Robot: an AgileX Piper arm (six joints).
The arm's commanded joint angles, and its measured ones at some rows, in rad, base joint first. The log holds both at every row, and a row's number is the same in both.
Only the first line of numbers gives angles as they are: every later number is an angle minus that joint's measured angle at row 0.
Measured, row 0: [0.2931 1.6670 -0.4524 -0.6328 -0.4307 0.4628]
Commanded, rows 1 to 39: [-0.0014 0.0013 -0.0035 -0.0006 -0.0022 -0.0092]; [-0.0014 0.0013 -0.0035 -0.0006 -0.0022 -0.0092]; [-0.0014 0.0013 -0.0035 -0.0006 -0.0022 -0.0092]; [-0.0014 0.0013 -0.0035 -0.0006 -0.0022 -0.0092]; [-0.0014 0.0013 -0.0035 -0.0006 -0.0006 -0.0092]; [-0.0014 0.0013 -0.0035 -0.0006 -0.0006 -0.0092]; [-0.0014 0.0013 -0.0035 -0.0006 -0.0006 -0.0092]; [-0.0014 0.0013 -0.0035 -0.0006 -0.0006 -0.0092]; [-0.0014 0.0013 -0.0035 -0.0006 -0.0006 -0.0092]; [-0.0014 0.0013 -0.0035 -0.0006 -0.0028 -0.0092]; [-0.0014 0.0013 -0.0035 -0.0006 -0.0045 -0.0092]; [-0.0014 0.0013 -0.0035 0.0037 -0.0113 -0.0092]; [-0.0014 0.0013 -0.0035 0.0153 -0.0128 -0.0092]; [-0.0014 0.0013 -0.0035 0.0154 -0.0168 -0.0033]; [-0.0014 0.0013 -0.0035 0.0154 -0.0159 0.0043]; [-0.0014 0.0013 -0.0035 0.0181 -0.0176 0.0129]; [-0.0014 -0.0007 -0.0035 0.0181 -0.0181 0.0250]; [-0.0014 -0.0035 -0.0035 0.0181 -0.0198 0.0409]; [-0.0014 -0.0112 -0.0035 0.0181 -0.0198 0.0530]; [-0.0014 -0.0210 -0.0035 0.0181 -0.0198 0.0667]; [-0.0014 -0.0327 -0.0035 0.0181 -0.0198 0.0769]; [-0.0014 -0.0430 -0.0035 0.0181 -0.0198 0.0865]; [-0.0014 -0.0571 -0.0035 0.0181 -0.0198 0.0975]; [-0.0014 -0.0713 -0.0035 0.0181 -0.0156 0.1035]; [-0.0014 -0.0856 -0.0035 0.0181 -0.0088 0.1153]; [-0.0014 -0.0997 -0.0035 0.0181 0.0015 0.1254]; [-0.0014 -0.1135 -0.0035 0.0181 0.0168 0.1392]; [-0.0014 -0.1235 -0.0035 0.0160 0.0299 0.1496]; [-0.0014 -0.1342 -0.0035 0.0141 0.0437 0.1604]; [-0.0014 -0.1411 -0.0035 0.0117 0.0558 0.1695]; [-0.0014 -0.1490 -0.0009 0.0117 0.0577 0.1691]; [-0.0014 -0.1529 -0.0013 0.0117 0.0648 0.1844]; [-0.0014 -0.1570 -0.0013 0.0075 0.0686 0.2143]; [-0.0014 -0.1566 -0.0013 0.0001 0.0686 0.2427]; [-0.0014 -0.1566 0.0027 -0.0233 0.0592 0.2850]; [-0.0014 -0.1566 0.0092 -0.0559 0.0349 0.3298]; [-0.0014 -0.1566 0.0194 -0.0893 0.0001 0.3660]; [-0.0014 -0.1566 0.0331 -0.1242 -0.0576 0.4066]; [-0.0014 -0.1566 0.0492 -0.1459 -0.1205 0.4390]
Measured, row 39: [0.0000 -0.1470 0.0105 -0.0444 0.0377 0.3057]
